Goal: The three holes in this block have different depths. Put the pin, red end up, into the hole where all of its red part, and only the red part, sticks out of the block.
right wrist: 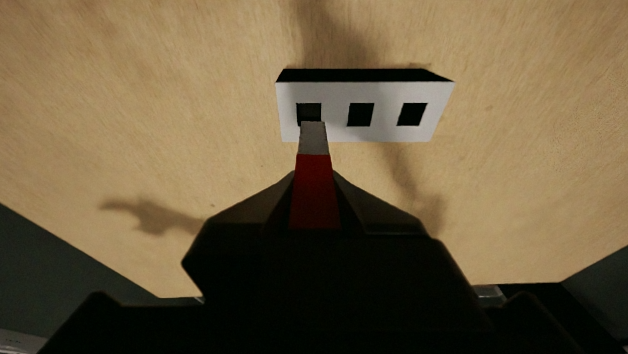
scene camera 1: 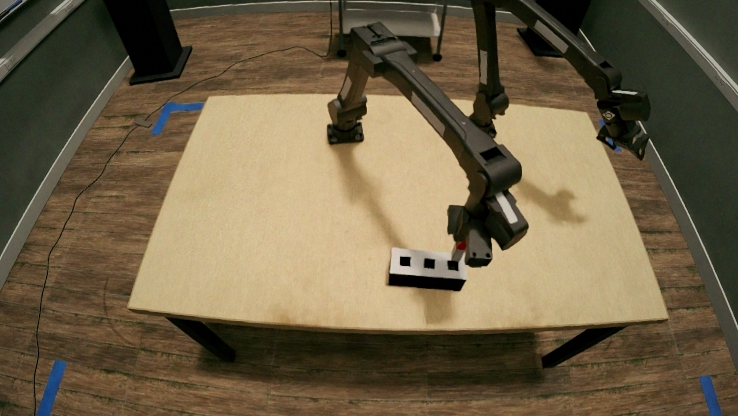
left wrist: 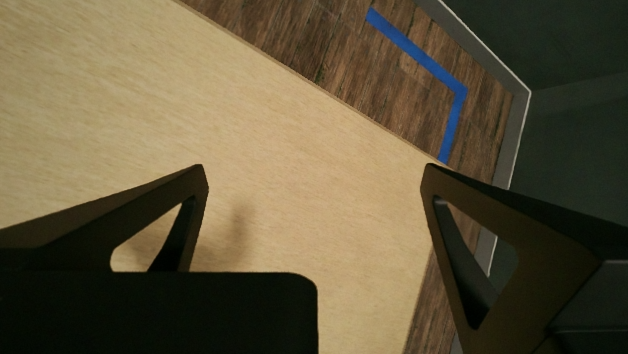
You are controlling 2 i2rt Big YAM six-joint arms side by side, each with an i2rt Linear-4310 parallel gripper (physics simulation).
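Frame: origin at the left arm's base, x ahead, y left, z up, level; millimetres.
Where they show: left gripper, fingertip midpoint: (scene camera 1: 628,153) (left wrist: 314,175); right gripper, fingertip midpoint: (right wrist: 313,177) (scene camera 1: 461,242); right arm's base, origin of the base link: (scene camera 1: 345,134).
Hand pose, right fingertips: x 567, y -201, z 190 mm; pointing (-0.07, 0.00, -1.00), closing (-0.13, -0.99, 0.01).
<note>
After its pixels a point has its place.
The block (scene camera 1: 417,263) @(x 558, y -286, z 75 mm) (right wrist: 335,111) @(x 567, y -228, z 75 mm) has a white top, dark sides and three square dark holes in a row. It sits near the table's front, right of centre in the scene view. My right gripper (scene camera 1: 461,241) @(x 567, y -201, z 190 mm) (right wrist: 313,177) @(x 567, y -201, z 190 mm) is shut on the pin (scene camera 1: 458,251) @(x 580, y -207, z 173 mm) (right wrist: 314,139) @(x 580, y -204, z 160 mm), red end up, grey end down. The pin is above the block's right end in the scene view. In the right wrist view its lower end overlaps the front edge of the leftmost hole. The depths of the holes are hidden. My left gripper (scene camera 1: 622,143) @(x 338, y 328, z 253 mm) (left wrist: 314,175) @(x 338, y 328, z 253 mm) is open and empty, high near the table's right edge.
The wooden table (scene camera 1: 248,206) @(x 328, y -758, z 0 mm) (left wrist: 300,135) @(x 431, y 415, z 0 mm) (right wrist: 150,100) @(x 590, y 36, z 0 mm) carries both arms at its back. A cart (scene camera 1: 390,23) stands behind it. Dark pillars and green walls surround it. Blue tape (scene camera 1: 180,106) (left wrist: 417,54) marks the floor near the table's corners.
</note>
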